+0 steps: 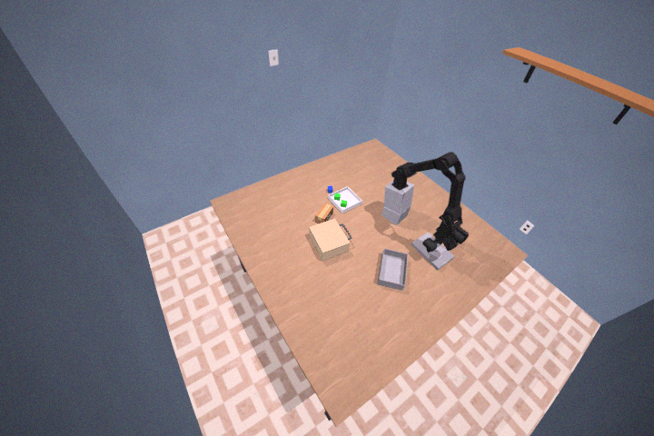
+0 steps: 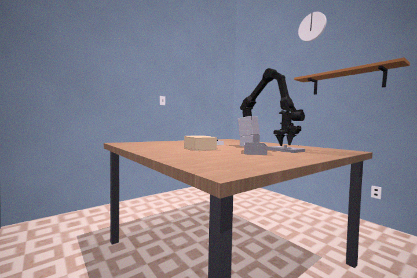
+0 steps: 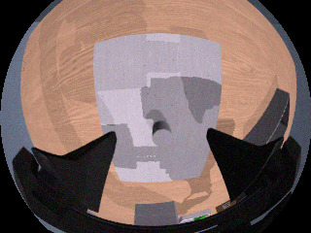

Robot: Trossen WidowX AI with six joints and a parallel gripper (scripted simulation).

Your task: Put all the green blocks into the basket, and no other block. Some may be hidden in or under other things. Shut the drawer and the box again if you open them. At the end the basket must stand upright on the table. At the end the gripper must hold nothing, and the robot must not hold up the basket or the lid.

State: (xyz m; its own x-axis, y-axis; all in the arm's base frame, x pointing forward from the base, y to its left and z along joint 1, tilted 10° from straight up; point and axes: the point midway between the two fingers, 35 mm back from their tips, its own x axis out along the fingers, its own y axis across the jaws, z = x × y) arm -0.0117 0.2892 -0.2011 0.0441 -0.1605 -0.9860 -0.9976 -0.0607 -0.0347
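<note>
The small wooden container lies 37 cm ahead of my hand, 48 cm to the right of it and 3 cm below it. Round my hand: grey lidded box 5 cm below; drawer 43 cm ahead, 31 cm to the right, 3 cm below; tan drawer cabinet 46 cm ahead, 31 cm to the right, 3 cm below.
</note>
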